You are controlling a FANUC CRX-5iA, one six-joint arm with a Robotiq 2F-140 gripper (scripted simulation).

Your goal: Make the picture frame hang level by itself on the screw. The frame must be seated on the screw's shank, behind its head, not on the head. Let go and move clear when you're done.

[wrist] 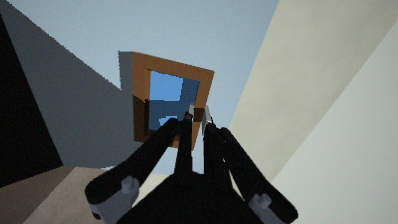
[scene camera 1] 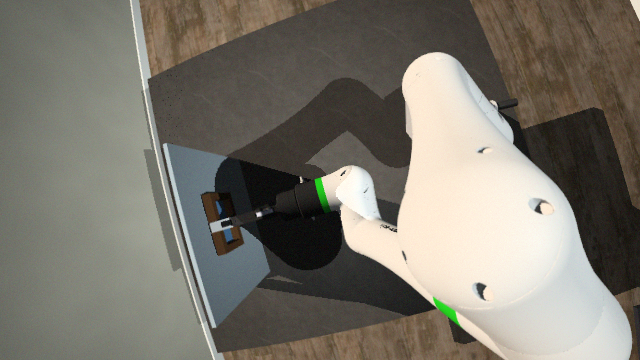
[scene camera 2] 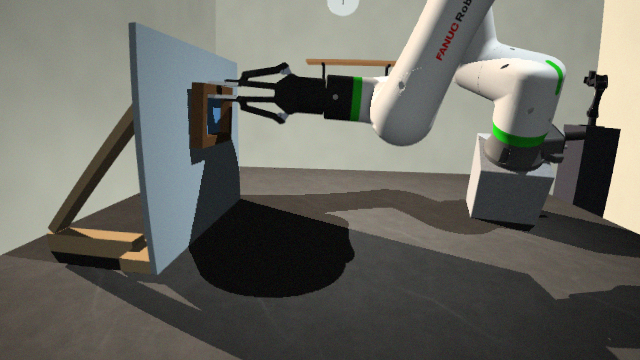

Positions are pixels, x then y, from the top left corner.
Scene:
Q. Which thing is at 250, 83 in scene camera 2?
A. My gripper.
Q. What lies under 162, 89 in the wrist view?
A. A picture frame.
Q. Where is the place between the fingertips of my gripper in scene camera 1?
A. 213, 227

